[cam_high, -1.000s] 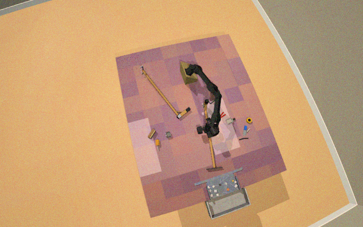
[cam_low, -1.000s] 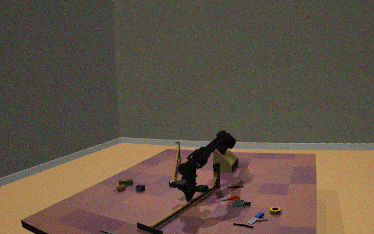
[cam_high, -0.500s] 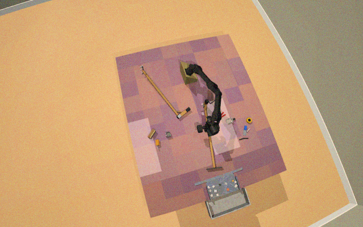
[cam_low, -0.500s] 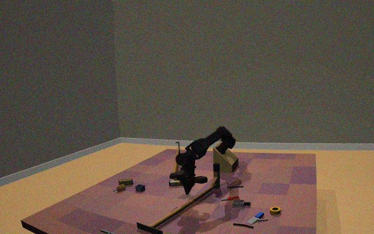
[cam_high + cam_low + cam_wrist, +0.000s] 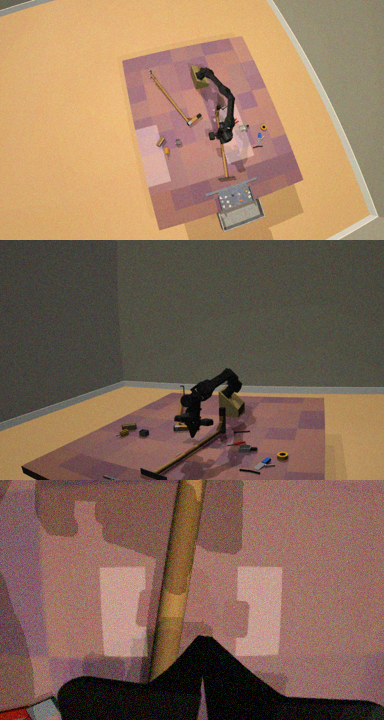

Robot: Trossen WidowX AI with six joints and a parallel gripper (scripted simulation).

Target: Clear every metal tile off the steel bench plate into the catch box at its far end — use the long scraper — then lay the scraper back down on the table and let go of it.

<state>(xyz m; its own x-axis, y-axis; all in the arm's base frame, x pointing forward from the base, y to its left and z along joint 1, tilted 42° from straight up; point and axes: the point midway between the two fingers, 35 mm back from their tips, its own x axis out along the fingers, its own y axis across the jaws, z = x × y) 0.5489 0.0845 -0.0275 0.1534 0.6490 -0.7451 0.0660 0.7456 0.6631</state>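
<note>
Right now the long scraper is 30 mm ahead of my gripper tip and 20 mm to the left of it. The rest, counted from my gripper tip: grey box 60 mm behind, 340 mm to the right, 50 mm below; then yellow tape roll 20 mm behind, 440 mm to the left, 50 mm below; then blue-handled tool 60 mm ahead, 370 mm to the left, 60 mm below.
</note>
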